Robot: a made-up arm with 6 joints.
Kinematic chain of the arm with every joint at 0, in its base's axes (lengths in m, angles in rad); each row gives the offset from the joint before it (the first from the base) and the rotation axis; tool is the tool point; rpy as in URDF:
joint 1: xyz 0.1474 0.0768 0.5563 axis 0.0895 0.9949 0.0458
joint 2: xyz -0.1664 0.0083 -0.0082 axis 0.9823 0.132 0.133
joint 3: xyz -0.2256 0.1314 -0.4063 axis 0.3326 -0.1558 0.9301
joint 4: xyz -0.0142 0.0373 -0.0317 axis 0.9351 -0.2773 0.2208
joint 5: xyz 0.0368 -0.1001 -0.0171 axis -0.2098 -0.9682 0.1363
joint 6: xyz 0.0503 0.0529 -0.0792 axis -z
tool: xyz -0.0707 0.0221 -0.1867 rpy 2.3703 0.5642 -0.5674
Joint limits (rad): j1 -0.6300..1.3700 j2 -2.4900..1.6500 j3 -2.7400..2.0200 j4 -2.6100..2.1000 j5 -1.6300..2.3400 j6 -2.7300..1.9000
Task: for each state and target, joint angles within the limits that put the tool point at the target. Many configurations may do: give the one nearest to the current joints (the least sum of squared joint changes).
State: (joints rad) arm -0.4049 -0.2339 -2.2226 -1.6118 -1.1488 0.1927
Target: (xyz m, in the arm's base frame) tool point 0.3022 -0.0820 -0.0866
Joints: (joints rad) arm -0.5787 -0.6229 -2.4548 -1.7221 -1.2272 -0.0129
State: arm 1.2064 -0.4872 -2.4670 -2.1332 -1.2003 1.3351
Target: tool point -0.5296 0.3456 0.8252
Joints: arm 1.3024 -0.1295 -2.1194 -1.6036 -1.0719 1.4229
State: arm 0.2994 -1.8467 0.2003 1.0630 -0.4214 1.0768
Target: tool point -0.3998 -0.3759 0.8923
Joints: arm 1.2555 -1.6899 0.6851 1.5699 -0.6502 1.0756
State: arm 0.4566 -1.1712 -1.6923 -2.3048 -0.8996 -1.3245
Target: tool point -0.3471 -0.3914 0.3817
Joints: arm 0.8060 -1.4503 -1.2798 -2.5808 -1.5491 -1.0519
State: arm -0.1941 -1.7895 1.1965 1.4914 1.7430 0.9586
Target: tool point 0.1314 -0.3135 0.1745
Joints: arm -0.5938 -1.9312 1.0414 1.1696 1.4179 0.8163
